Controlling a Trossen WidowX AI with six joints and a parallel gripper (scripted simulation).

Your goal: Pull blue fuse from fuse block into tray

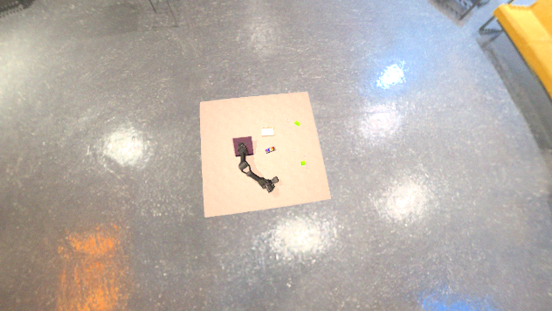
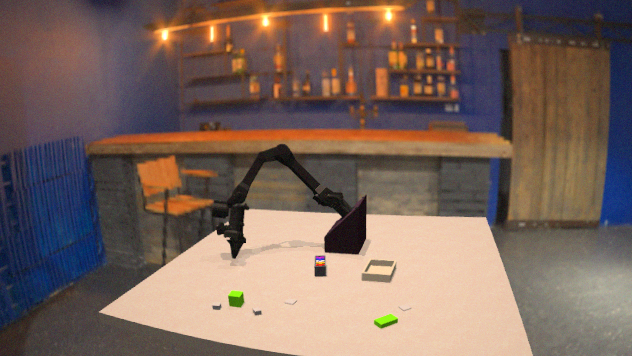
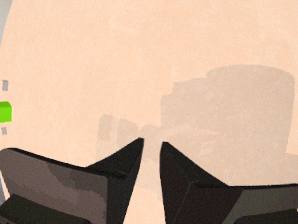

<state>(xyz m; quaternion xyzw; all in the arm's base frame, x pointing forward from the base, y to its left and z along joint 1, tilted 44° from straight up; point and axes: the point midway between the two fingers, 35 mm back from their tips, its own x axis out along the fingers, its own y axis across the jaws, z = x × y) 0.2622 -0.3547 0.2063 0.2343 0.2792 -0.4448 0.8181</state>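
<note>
My gripper tip is 35 cm to the right of the blue fuse and 2 cm below it. Round my gripper tip: beige tray (57 cm to the left, 1 cm ahead).
</note>
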